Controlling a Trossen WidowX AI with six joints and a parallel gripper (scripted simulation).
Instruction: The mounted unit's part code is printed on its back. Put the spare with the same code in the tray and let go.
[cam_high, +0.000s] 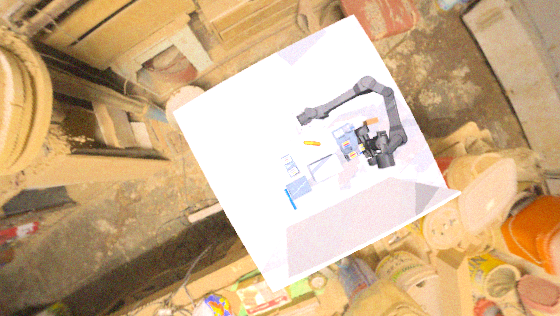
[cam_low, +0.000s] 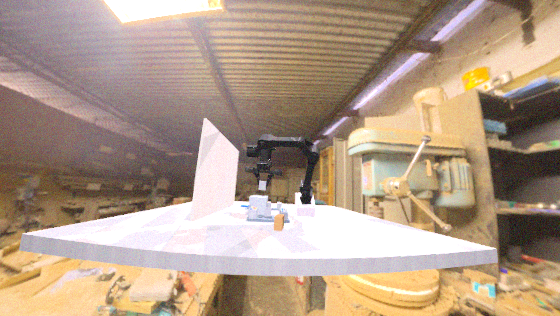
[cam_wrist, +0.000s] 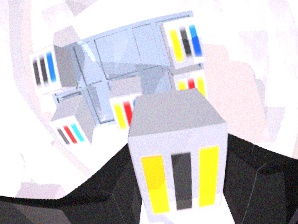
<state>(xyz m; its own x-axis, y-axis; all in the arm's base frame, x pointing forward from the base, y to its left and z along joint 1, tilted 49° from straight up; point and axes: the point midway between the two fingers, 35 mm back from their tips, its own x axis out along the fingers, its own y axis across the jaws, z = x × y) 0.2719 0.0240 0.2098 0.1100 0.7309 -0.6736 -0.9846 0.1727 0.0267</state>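
My gripper tip is 380 mm to the left of the blue-rimmed tray, 150 mm above it and 40 mm short of it. Round my gripper tip: tan block 190 mm to the left, 130 mm below, 70 mm behind; mounted unit 190 mm to the right, 100 mm below, 10 mm ahead; white spare block 20 mm above.
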